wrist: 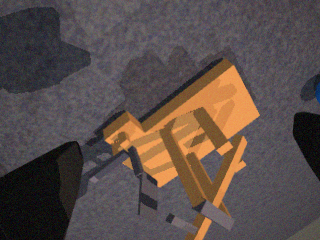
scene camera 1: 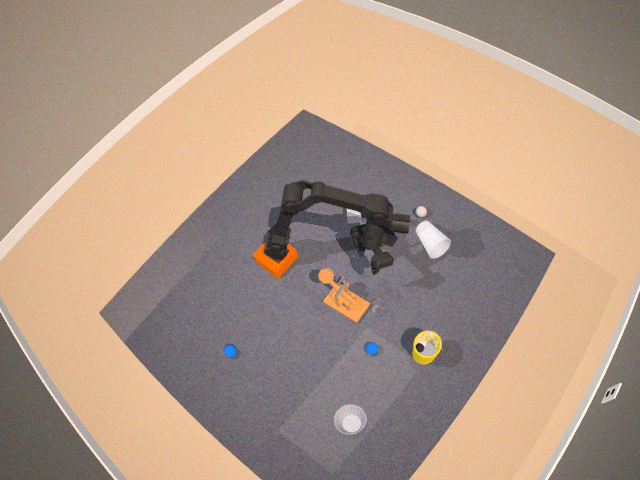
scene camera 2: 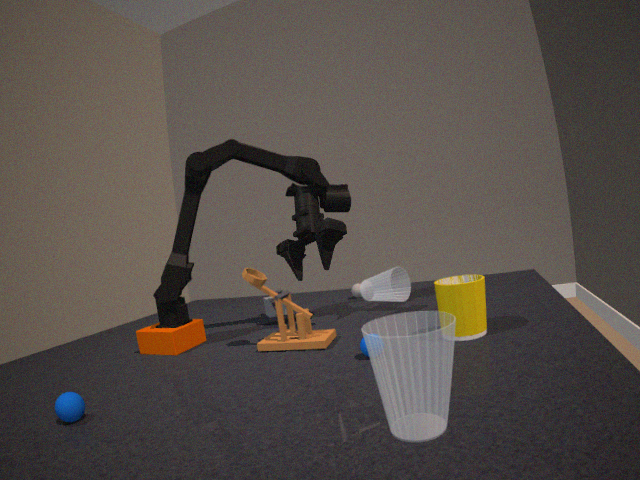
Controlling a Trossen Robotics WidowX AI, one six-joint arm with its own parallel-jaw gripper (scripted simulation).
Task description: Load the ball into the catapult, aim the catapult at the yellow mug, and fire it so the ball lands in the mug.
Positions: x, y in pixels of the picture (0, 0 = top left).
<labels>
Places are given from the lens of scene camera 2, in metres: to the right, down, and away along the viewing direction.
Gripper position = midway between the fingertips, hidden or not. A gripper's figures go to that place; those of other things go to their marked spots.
gripper [scene camera 2: 312, 275]: -0.02, 0.08, 0.91
yellow mug [scene camera 2: 462, 296]: 0.24, 0.09, 0.66
clear cup [scene camera 2: 411, 353]: 0.08, 0.10, 0.36
clear cup [scene camera 2: 393, 285]: 0.21, 0.13, 1.14
wooden catapult [scene camera 2: 285, 339]: -0.07, 0.19, 0.78
The marked spots on the wooden catapult and the yellow mug are 0.34 m apart.
</labels>
